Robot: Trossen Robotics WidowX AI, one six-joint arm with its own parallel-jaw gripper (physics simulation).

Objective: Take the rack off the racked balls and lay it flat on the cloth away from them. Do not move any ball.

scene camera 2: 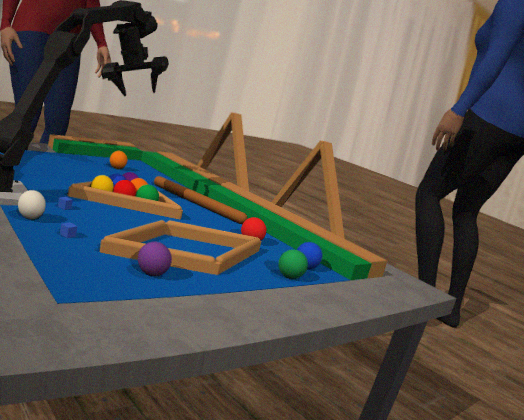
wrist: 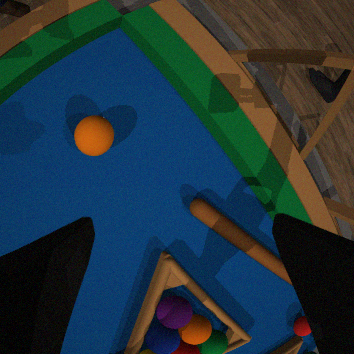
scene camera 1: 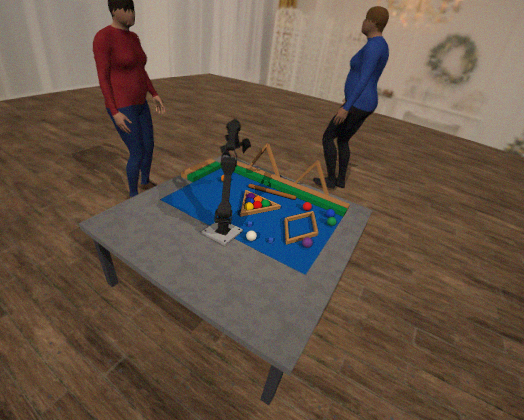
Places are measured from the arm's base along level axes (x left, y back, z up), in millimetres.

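Pixels of known places: gripper, fingertip midpoint: (scene camera 2: 139, 94) (wrist: 185, 226) (scene camera 1: 237, 155); arm's base, link origin: (scene camera 1: 223, 230).
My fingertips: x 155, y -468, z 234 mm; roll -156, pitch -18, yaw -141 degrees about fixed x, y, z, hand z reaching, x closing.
Ahead of a thing's pixels: the offset from my fingertips to its top centre. Level surfaces: height alone.
A wooden triangular rack {dx -181, dy +102, dz -218 mm} (scene camera 1: 262, 210) (scene camera 2: 125, 201) (wrist: 207, 298) lies flat on the blue cloth {dz -248 mm} (scene camera 1: 300, 261) (scene camera 2: 65, 275) (wrist: 160, 165). Inside it sit several balls, among them a yellow ball {dx -194, dy +202, dz -192 mm} (scene camera 1: 249, 206) (scene camera 2: 102, 183), a red ball {dx -233, dy +159, dz -192 mm} (scene camera 1: 257, 205) (scene camera 2: 125, 188), a green ball {dx -271, dy +117, dz -192 mm} (scene camera 1: 266, 203) (scene camera 2: 147, 193) (wrist: 214, 342) and a purple ball {dx -159, dy +93, dz -192 mm} (scene camera 1: 251, 196) (wrist: 174, 312). The near part of the rack is cut off in the wrist view. My gripper (scene camera 1: 239, 149) (scene camera 2: 139, 93) (wrist: 185, 226) is open and empty, high above the cloth, beyond the rack on the orange ball's side.
A diamond-shaped rack {dx -532, dy +211, dz -218 mm} (scene camera 1: 301, 237) (scene camera 2: 239, 256) lies beside a loose purple ball {dx -601, dy +353, dz -192 mm} (scene camera 1: 307, 242) (scene camera 2: 154, 258). A brown stick {dx -251, dy -74, dz -219 mm} (scene camera 1: 272, 191) (scene camera 2: 200, 199) (wrist: 240, 237) lies near the green cushion (wrist: 200, 112). An orange ball {dx +99, dy -44, dz -192 mm} (scene camera 2: 118, 160) (wrist: 94, 135), white ball {dx -314, dy +447, dz -192 mm} (scene camera 1: 251, 235) (scene camera 2: 32, 204) and small blue cubes lie around.
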